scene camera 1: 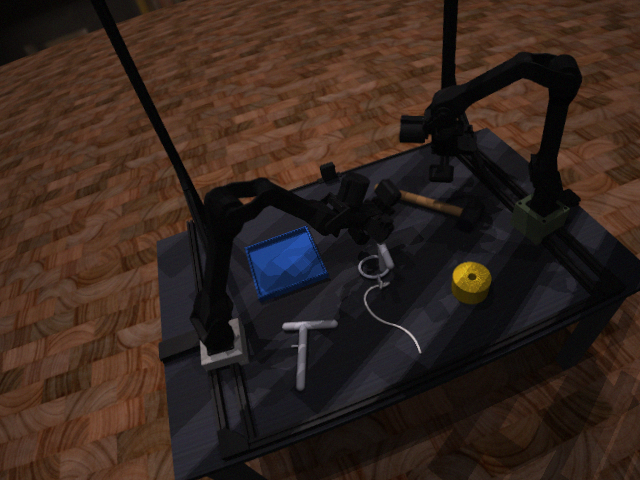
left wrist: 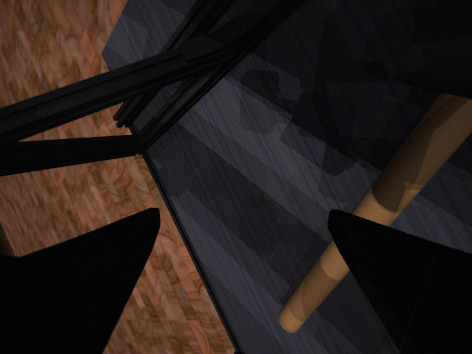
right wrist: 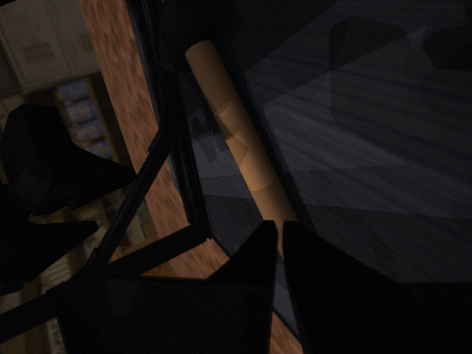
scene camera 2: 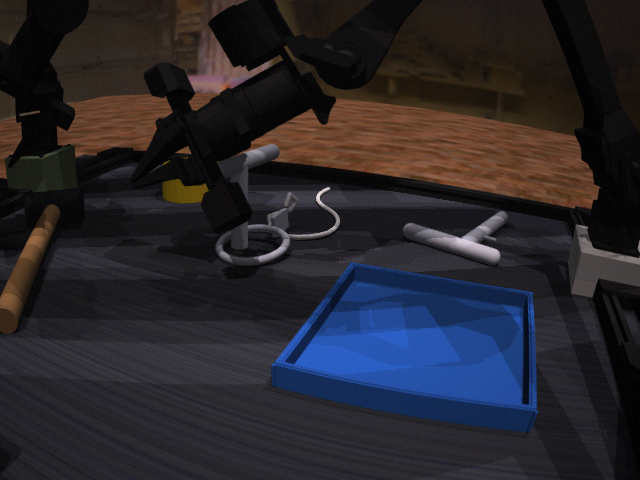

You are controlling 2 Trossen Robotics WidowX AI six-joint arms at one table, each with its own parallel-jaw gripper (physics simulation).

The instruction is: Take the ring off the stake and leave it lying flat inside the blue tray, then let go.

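Frame: origin at the left arm's base, x ahead, y left, z up, level; millimetres.
Where they show: left gripper, fingertip midpoint: [scene camera 1: 443, 157] [left wrist: 245, 217] [right wrist: 114, 202]; right gripper, fingertip midpoint: [scene camera 1: 393, 210] [right wrist: 277, 231] [scene camera 2: 132, 184]; left arm's base at its link origin: [scene camera 1: 542, 205] [scene camera 2: 39, 151]; right arm's base at its link origin: [scene camera 1: 219, 340] [scene camera 2: 613, 243].
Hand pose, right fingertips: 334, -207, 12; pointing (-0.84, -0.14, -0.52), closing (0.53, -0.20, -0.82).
Things, the pixels of their top centre, and the offset from my right fingertips, as dx, dy, dz. "spot": a spot on its surface instead.
- light grey ring at a spot on its surface: [scene camera 2: 253, 261] spot: +128, +31, -85
- upright T-shaped grey stake at its top centre: [scene camera 2: 246, 152] [scene camera 1: 382, 246] +100, +98, +16
- blue tray at its top centre: [scene camera 2: 430, 323] [scene camera 1: 283, 259] +309, -84, -70
- hammer at its top centre: [right wrist: 225, 176] [left wrist: 362, 242] [scene camera 2: 32, 223] [scene camera 1: 425, 194] -135, -38, -42
- yellow cylinder at its top centre: [scene camera 2: 189, 163] [scene camera 1: 472, 276] -46, +260, -42
- white cord with a hook, surface spot: [scene camera 2: 338, 223] spot: +197, +176, -87
- second grey T at its top centre: [scene camera 2: 475, 221] [scene camera 1: 307, 352] +377, +202, -72
The light grey ring [scene camera 1: 360, 267] [scene camera 2: 253, 261] lies low around the foot of the upright T-shaped grey stake [scene camera 1: 385, 256] [scene camera 2: 242, 193]. The blue tray [scene camera 1: 286, 264] [scene camera 2: 403, 396] is empty, left of the stake in scene camera 1 and at the front right in scene camera 2. My right gripper [scene camera 2: 132, 182] [right wrist: 277, 231] is shut with nothing seen between its fingertips. Its body hides part of the stake's crossbar, and its tips lie above the ring's height, left of the stake in scene camera 2. My left gripper [left wrist: 245, 217] is open and empty, high above the table.
A hammer [scene camera 1: 431, 202] [scene camera 2: 28, 268] [left wrist: 395, 200] [right wrist: 240, 135] lies on the table. A yellow cylinder [scene camera 1: 467, 291] [scene camera 2: 180, 192] stands beyond the stake in scene camera 2. A white cord with a hook [scene camera 1: 395, 324] [scene camera 2: 338, 223] lies beside the ring. A second grey T [scene camera 1: 301, 356] [scene camera 2: 444, 241] lies flat.
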